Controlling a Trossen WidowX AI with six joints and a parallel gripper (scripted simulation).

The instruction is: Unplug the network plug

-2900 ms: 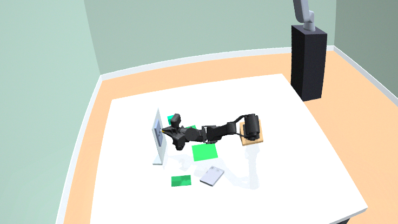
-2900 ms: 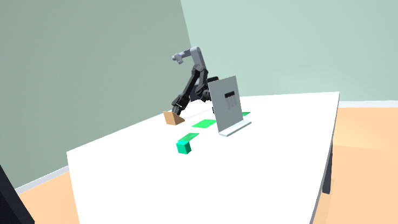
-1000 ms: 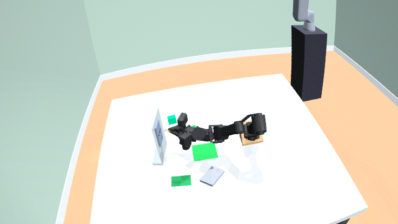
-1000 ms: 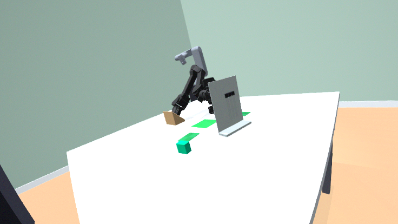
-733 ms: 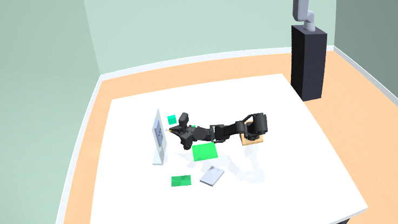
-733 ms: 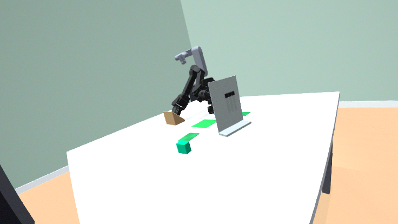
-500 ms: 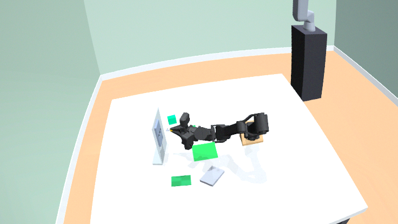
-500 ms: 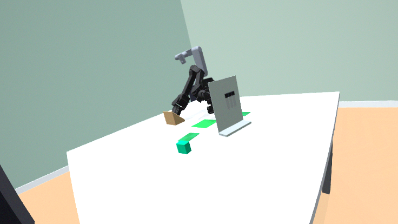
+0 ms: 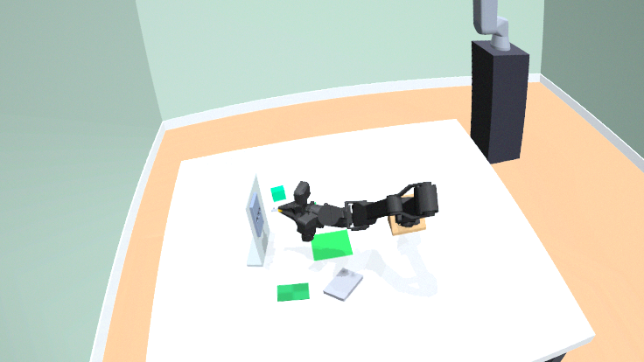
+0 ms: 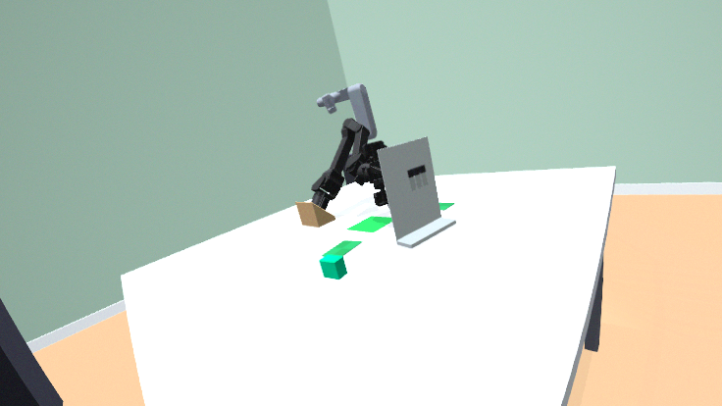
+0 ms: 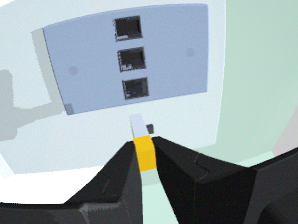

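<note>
My gripper tip is now 160 mm above the green marked square, 140 mm past it and 30 mm to the right of it. Round my gripper tip: small green cube 260 mm to the right, 140 mm below; grey panel 80 mm ahead, 50 mm below; yellow plug 10 mm ahead.
</note>
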